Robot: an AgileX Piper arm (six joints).
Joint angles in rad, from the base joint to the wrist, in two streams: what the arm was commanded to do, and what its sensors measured. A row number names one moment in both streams.
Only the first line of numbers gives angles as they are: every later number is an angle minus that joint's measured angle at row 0.
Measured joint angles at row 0:
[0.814 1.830 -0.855 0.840 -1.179 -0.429]
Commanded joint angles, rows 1 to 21:
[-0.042 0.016 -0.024 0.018 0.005 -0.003]
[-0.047 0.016 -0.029 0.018 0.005 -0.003]
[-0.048 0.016 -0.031 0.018 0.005 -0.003]
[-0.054 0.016 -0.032 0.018 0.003 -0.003]
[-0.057 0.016 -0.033 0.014 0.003 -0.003]
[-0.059 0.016 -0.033 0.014 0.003 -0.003]
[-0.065 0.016 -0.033 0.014 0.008 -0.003]
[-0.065 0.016 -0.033 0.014 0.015 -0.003]
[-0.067 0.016 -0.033 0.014 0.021 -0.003]
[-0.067 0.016 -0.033 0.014 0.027 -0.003]
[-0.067 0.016 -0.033 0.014 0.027 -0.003]
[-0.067 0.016 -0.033 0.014 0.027 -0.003]
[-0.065 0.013 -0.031 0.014 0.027 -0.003]
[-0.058 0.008 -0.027 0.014 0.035 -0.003]
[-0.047 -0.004 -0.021 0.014 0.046 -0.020]
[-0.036 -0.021 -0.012 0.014 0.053 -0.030]
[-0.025 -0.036 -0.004 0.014 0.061 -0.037]
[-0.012 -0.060 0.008 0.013 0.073 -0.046]
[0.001 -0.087 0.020 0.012 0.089 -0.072]
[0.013 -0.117 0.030 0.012 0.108 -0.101]
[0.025 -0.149 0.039 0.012 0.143 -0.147]
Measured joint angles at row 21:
[-0.016 -0.046 0.005 0.011 0.074 -0.041]
